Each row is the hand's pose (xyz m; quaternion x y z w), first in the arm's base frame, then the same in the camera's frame.
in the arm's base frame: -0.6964 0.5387 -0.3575 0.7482 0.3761 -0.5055 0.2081
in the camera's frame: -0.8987 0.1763 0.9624 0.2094 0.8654 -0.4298 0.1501
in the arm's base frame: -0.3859 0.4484 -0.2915 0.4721 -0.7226 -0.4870 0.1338
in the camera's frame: -0.7426 0.4498 0.8637 0.6085 -0.1196 -0.5914 0.5155
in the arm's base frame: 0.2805 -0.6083 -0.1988 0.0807 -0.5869 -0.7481 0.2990
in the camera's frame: 0.1356 0.7761 0.0320 0.1928 -0.1276 -0.5295 0.8162
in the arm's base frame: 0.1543 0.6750 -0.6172 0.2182 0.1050 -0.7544 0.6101
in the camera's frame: -1.0480 1.0073 0.6512 -0.0285 0.5611 -0.2648 0.7837
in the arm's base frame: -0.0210 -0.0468 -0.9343 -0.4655 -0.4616 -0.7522 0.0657
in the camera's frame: -0.8210 0.6019 -0.0094 -0.3255 -0.4176 -0.4508 0.7186
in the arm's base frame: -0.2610 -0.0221 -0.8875 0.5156 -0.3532 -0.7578 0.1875
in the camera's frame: -0.8404 0.3843 0.1032 0.3545 0.2487 -0.6977 0.5707
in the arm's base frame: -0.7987 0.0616 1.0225 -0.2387 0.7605 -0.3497 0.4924
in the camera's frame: 0.4072 0.0390 1.6094 -0.6132 0.6626 0.2563 0.3453
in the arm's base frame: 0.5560 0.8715 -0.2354 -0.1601 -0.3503 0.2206 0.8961
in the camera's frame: -0.8411 1.4764 0.9390 0.3379 -0.0864 0.6404 0.6843
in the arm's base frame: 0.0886 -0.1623 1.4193 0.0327 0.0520 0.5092 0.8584
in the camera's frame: 0.9814 0.8462 1.4927 0.3456 0.2420 0.8483 0.3201
